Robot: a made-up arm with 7 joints.
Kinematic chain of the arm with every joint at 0, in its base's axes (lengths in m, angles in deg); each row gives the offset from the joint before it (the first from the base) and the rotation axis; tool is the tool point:
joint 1: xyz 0 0.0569 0 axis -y
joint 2: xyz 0 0.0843 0 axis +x
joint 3: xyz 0 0 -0.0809 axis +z
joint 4: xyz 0 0 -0.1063 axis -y
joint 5: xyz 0 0 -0.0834 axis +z
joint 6: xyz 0 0 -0.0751 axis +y
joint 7: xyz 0 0 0 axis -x
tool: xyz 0 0 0
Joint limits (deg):
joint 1: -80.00..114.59
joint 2: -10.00..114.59
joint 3: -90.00..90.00
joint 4: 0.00..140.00
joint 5: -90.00..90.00
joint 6: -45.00..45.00
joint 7: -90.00..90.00
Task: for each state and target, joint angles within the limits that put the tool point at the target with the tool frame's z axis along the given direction. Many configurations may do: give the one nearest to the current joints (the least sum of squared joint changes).
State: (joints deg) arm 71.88 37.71 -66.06 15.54 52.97 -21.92 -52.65
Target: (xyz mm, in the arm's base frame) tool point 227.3 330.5 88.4 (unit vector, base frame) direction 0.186 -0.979 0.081
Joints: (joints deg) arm 88.57 57.16 -42.58 53.68 63.54 -21.93 -89.78
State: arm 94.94 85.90 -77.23 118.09 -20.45 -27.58 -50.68
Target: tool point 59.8 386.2 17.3 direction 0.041 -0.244 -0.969
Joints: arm 106.14 114.48 -90.00 86.39 12.57 -17.56 -70.54
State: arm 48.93 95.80 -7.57 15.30 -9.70 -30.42 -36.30
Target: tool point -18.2 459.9 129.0 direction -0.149 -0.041 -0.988
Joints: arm 20.66 111.75 -0.07 10.36 -5.61 -37.07 -56.29
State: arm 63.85 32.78 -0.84 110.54 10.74 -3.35 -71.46
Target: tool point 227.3 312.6 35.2 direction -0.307 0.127 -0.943
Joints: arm 63.63 56.90 -25.75 68.12 -17.59 -24.11 -36.81
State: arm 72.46 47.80 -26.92 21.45 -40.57 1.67 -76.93
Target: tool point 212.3 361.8 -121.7 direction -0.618 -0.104 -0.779
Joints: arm 42.14 52.77 -34.35 35.39 -39.95 1.80 -66.84
